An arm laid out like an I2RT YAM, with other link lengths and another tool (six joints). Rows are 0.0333 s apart.
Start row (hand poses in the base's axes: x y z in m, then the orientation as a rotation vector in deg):
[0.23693, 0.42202, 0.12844, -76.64, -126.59, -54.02]
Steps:
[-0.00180, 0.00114, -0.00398, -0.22, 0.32, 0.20]
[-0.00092, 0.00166, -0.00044, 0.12, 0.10, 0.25]
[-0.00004, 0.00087, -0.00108, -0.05, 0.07, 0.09]
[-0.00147, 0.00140, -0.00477, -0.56, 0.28, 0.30]
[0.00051, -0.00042, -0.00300, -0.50, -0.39, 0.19]
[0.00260, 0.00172, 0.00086, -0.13, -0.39, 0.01]
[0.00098, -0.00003, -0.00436, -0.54, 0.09, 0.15]
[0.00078, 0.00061, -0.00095, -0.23, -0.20, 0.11]
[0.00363, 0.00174, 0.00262, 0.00, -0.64, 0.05]
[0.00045, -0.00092, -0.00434, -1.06, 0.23, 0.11]
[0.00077, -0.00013, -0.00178, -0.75, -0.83, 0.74]
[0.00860, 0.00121, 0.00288, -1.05, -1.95, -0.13]
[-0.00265, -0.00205, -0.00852, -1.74, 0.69, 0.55]
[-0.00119, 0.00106, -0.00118, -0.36, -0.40, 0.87]
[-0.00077, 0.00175, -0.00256, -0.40, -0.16, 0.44]
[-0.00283, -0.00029, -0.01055, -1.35, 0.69, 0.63]
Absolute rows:
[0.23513, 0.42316, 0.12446, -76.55, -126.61, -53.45]
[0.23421, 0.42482, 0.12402, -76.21, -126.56, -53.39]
[0.23417, 0.42569, 0.12294, -76.14, -126.59, -53.25]
[0.23270, 0.42709, 0.11817, -76.07, -126.94, -52.35]
[0.23321, 0.42667, 0.11517, -75.99, -127.69, -52.12]
[0.23581, 0.42839, 0.11603, -75.97, -128.08, -52.32]
[0.23679, 0.42836, 0.11167, -76.04, -128.48, -51.65]
[0.23757, 0.42897, 0.11072, -75.97, -128.85, -51.55]
[0.24120, 0.43071, 0.11334, -75.80, -129.35, -52.08]
[0.24165, 0.42979, 0.10900, -76.15, -130.01, -50.77]
[0.24242, 0.42966, 0.10722, -75.41, -131.53, -50.47]
[0.25102, 0.43087, 0.11010, -75.71, -133.72, -51.09]
[0.24837, 0.42882, 0.10158, -75.78, -134.73, -48.49]
[0.24718, 0.42988, 0.10040, -74.75, -135.70, -48.19]
[0.24641, 0.43163, 0.09784, -74.32, -136.31, -47.77]
[0.24358, 0.43134, 0.08729, -74.09, -137.02, -45.54]

